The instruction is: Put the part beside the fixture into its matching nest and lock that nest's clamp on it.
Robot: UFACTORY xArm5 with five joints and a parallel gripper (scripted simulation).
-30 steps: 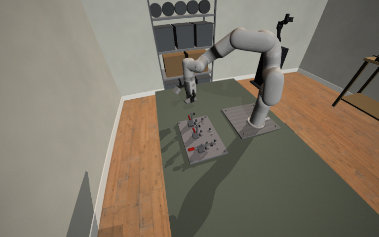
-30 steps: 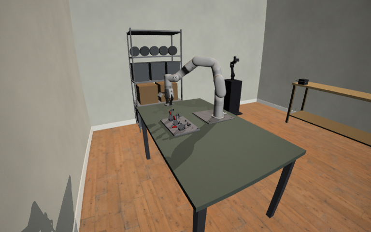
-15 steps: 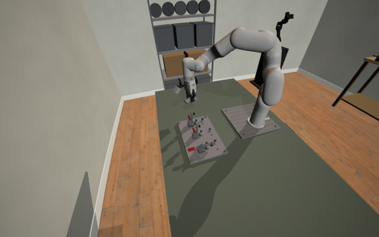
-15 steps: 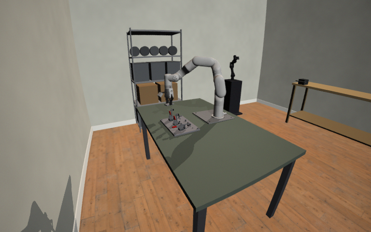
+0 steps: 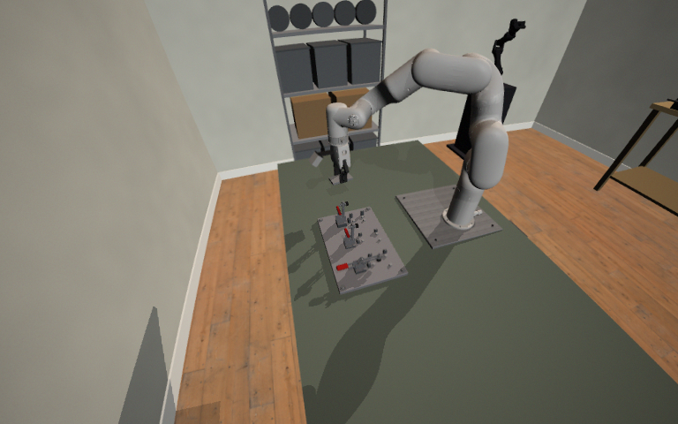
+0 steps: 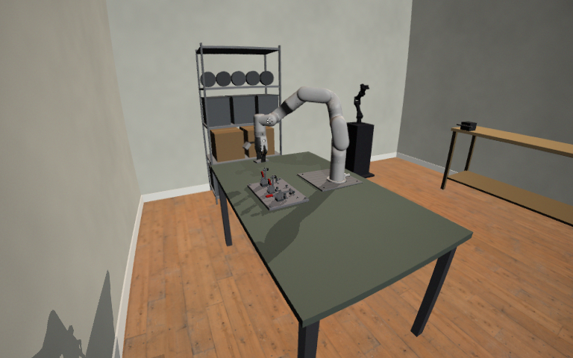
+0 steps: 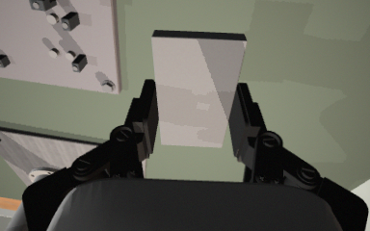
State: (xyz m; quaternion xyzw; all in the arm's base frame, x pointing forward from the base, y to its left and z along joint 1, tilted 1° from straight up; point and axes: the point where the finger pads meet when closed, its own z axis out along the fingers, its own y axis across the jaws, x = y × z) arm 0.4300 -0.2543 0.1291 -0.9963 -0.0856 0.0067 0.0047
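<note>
Right now the grey fixture plate is 1 cm ahead of my hand, 27 cm to the left of it and 13 cm below it. From my hand the other things lie so: part (2 cm below).
</note>
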